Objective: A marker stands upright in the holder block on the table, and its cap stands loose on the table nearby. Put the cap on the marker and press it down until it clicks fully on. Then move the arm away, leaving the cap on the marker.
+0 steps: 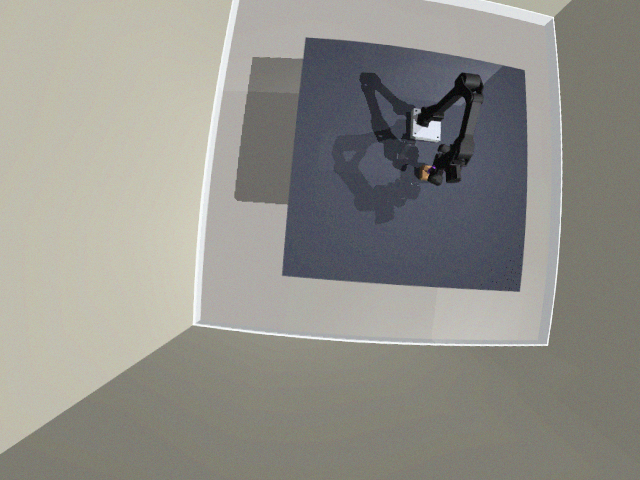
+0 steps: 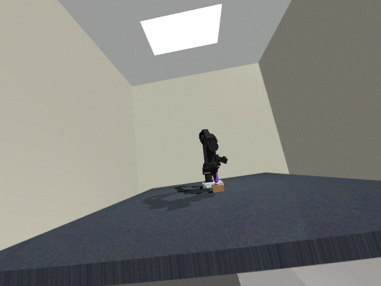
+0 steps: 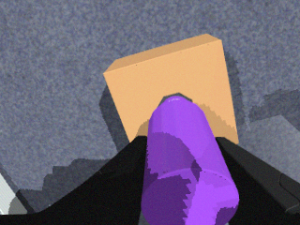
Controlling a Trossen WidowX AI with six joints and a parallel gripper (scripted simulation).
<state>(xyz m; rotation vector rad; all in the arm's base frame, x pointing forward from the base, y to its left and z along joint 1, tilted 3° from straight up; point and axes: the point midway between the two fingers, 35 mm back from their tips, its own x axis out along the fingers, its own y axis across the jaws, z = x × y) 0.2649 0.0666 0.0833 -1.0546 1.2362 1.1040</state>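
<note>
Now: gripper tip 1 cm below the purple marker cap. Round my gripper tip: holder block 6 cm below.
</note>
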